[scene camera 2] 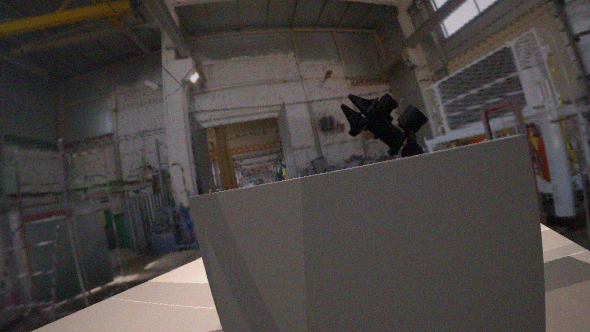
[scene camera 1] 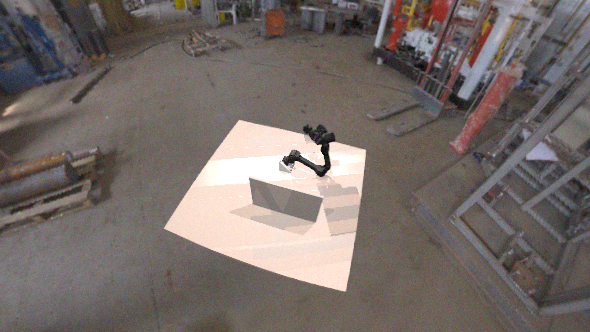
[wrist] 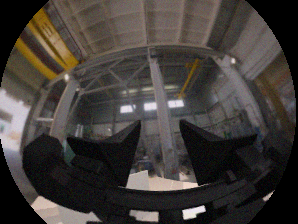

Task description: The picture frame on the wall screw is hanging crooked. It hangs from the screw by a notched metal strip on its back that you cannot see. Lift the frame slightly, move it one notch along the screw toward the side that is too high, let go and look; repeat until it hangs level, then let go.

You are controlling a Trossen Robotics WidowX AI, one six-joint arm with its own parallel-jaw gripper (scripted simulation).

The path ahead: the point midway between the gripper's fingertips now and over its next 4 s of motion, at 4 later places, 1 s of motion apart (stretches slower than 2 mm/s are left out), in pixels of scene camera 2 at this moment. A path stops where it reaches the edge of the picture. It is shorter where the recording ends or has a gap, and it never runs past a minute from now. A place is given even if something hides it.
My gripper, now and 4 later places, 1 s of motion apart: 344, 100; 326, 188; 337, 221; 321, 236; 311, 244
